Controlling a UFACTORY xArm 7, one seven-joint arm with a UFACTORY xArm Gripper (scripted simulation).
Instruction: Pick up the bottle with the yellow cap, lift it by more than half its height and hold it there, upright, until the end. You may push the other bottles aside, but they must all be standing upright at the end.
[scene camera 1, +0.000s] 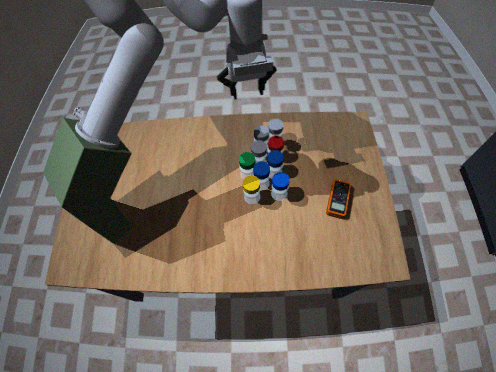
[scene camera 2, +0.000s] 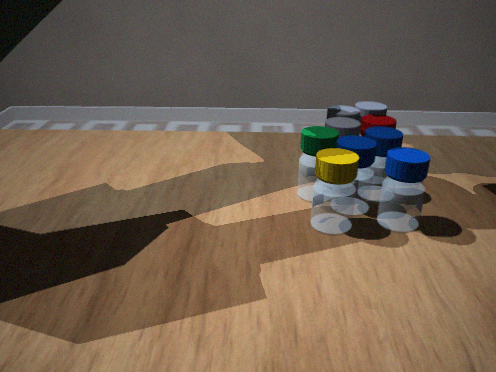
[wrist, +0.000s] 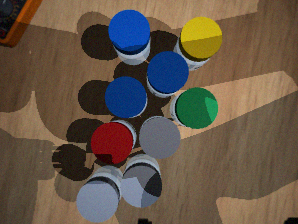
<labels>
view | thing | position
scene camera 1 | my gripper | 247, 94
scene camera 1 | multimeter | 337, 206
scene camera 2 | green-capped bottle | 315, 138
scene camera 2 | yellow-capped bottle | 333, 198
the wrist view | green-capped bottle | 196, 108
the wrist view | yellow-capped bottle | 201, 37
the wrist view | red-capped bottle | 111, 143
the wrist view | grey-capped bottle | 159, 137
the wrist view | grey-capped bottle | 141, 186
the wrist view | grey-capped bottle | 102, 190
</labels>
